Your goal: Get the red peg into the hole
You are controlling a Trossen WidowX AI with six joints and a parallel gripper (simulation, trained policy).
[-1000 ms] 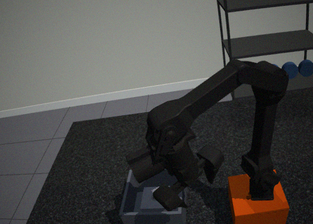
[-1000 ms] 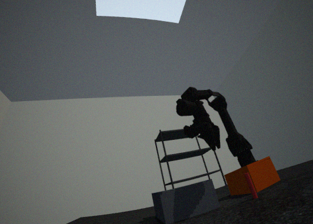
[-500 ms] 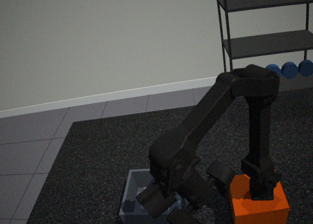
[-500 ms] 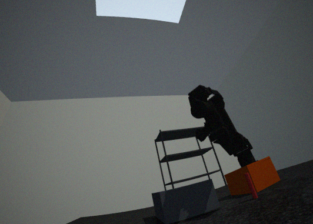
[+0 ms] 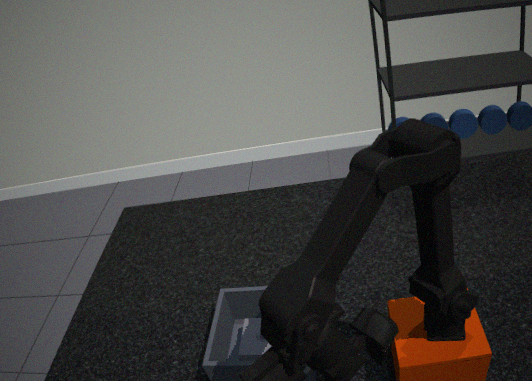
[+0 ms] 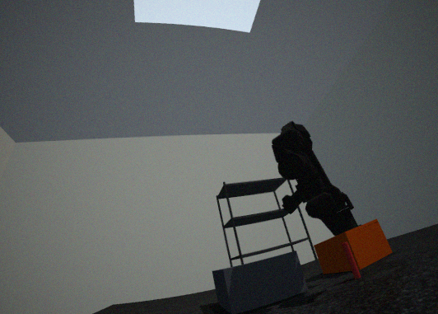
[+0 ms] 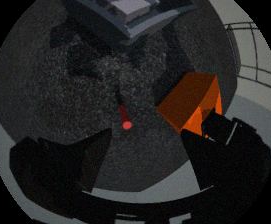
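Now: the red peg 2 cm to the left of my gripper tip and 8 cm below it. The rest, counted from my gripper tip: grey box (20 cm ahead, 13 cm to the right, 9 cm below); pale plate (20 cm ahead, 13 cm to the right, 7 cm below).
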